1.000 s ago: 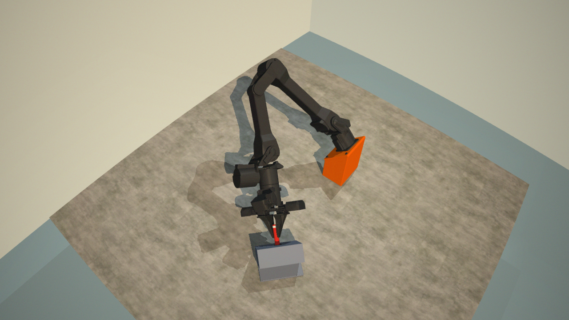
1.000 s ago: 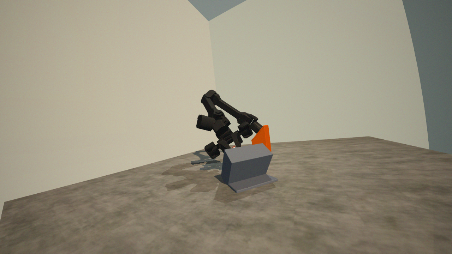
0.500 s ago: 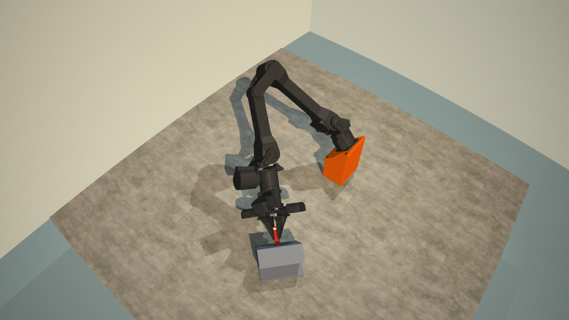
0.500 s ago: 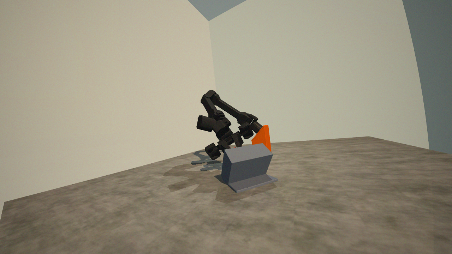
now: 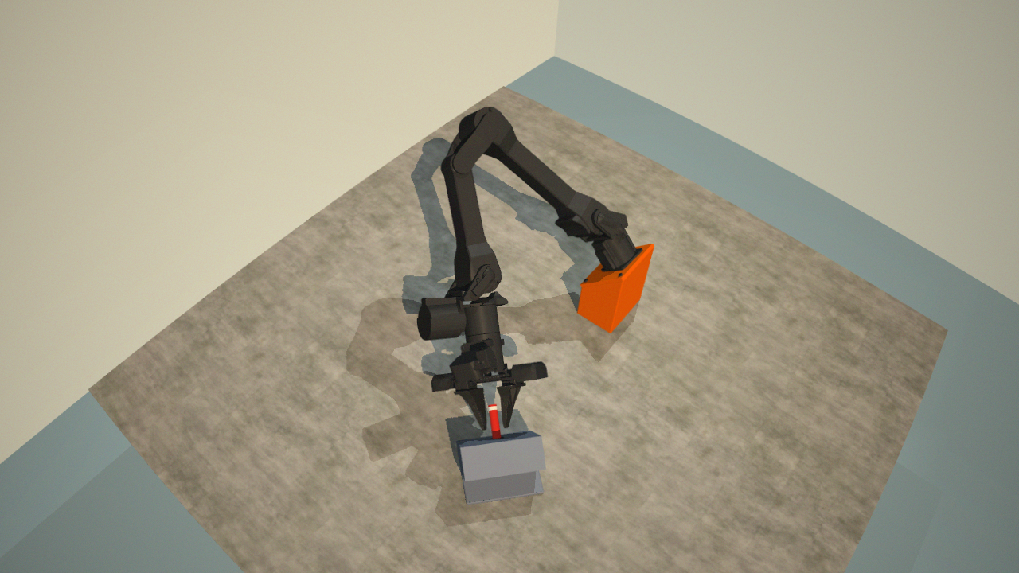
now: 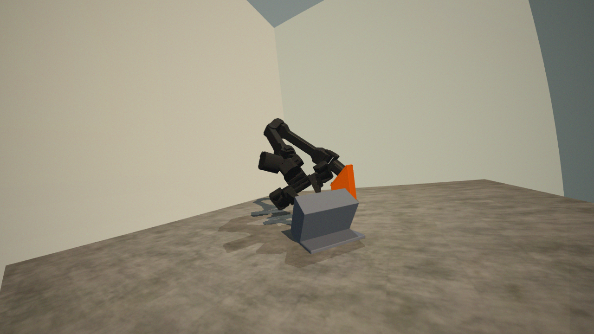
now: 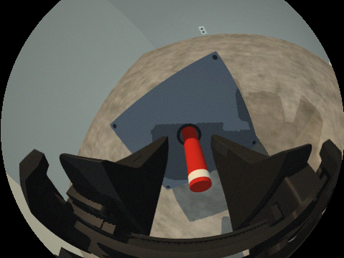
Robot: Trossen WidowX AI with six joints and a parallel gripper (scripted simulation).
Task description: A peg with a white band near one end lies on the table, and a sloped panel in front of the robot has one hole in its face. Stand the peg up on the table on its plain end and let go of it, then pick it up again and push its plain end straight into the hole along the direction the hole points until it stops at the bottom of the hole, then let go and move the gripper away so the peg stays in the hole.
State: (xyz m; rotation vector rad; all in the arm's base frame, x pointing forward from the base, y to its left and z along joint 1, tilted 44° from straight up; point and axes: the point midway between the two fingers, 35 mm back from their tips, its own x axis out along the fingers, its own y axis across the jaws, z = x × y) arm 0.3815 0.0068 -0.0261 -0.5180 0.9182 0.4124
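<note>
My gripper tip is now 1 cm to the left of the red peg and 1 cm past it. From my gripper tip the other things lie so: grey sloped panel (3 cm to the left, 3 cm below, 2 cm ahead); then grey foot plate (7 cm below, 5 cm to the left, 3 cm ahead).
</note>
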